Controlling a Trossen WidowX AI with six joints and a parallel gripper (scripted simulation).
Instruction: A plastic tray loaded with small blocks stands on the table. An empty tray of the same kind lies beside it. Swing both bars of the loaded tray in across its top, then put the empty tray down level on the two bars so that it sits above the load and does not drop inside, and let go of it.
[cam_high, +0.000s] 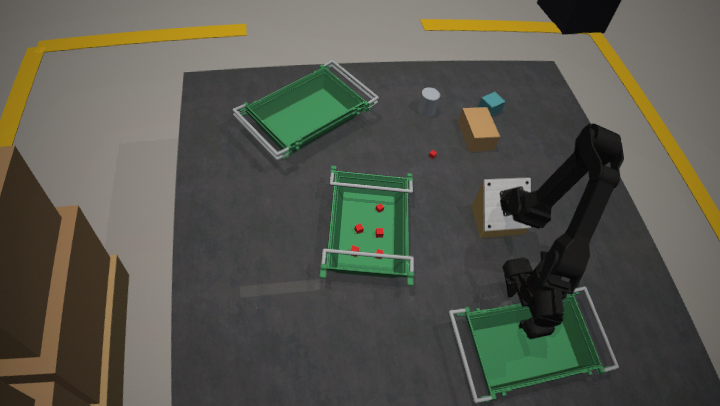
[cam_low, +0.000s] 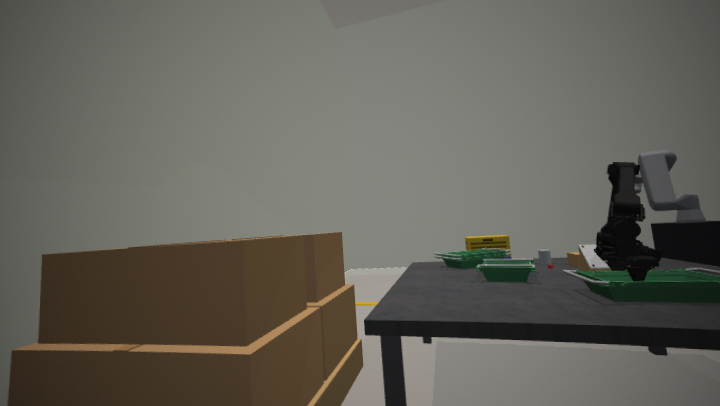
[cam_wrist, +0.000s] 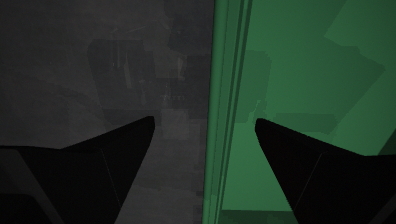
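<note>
The green tray lies 9 cm to the left of my gripper tip, 3 cm above it and 1 cm ahead of it. From my gripper tip the other things lie so: grey cylinder (68 cm to the right, 2 cm behind, 2 cm above); tan box (56 cm to the right, 13 cm behind, 2 cm above); red block (50 cm to the right, 3 cm ahead).
</note>
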